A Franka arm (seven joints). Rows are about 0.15 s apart.
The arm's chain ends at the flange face. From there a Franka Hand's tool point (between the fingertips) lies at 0.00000 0.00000 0.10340 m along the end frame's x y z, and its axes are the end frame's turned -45 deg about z.
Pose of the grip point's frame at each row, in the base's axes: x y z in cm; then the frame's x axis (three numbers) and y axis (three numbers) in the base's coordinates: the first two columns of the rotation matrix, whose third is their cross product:
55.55 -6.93 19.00 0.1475 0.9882 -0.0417 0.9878 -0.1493 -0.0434
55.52 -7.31 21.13 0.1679 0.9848 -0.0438 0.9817 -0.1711 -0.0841
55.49 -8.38 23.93 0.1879 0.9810 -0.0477 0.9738 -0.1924 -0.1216
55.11 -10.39 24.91 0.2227 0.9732 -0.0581 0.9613 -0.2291 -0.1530
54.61 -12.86 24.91 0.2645 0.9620 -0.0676 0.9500 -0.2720 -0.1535
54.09 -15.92 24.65 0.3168 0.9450 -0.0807 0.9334 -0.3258 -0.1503
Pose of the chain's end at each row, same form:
56.06 -6.57 29.32 0.8028 0.5932 -0.0602 0.5942 -0.8043 -0.0012
56.45 -7.01 31.42 0.8129 0.5754 -0.0904 0.5754 -0.8173 -0.0285
56.82 -8.14 34.18 0.8214 0.5576 -0.1197 0.5557 -0.8297 -0.0523
56.79 -10.16 35.11 0.8372 0.5262 -0.1493 0.5223 -0.8502 -0.0671
56.33 -12.62 35.10 0.8588 0.4879 -0.1563 0.4847 -0.8726 -0.0607
55.83 -15.63 34.84 0.8840 0.4378 -0.1633 0.4360 -0.8986 -0.0492

